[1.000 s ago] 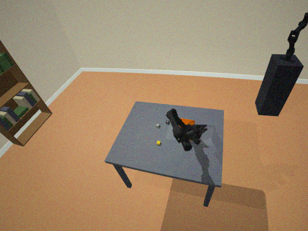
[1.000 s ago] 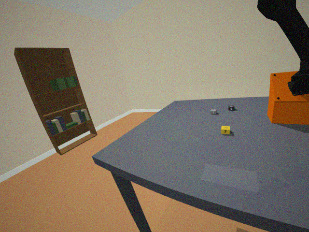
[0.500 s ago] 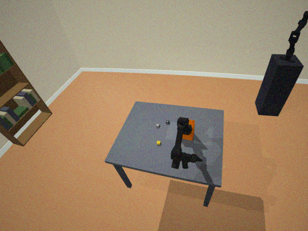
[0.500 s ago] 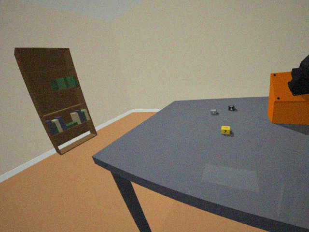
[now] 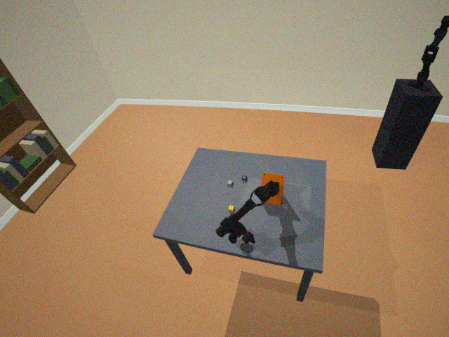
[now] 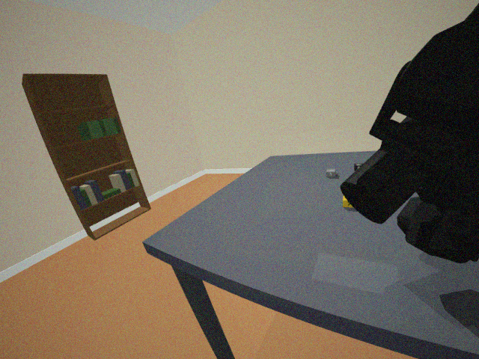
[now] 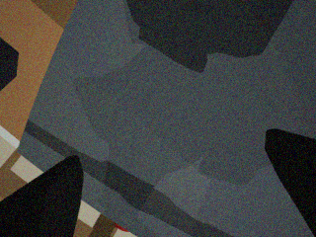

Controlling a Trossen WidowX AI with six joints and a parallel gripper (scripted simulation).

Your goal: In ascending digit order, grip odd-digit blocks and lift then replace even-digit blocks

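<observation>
The yellow block lies 18 cm ahead of my gripper tip, 24 cm to the right of it and 4 cm below it. Also, from my gripper tip: grey block 24 cm ahead, 47 cm to the right, 4 cm below; black block 14 cm ahead, 53 cm to the right, 4 cm below.
</observation>
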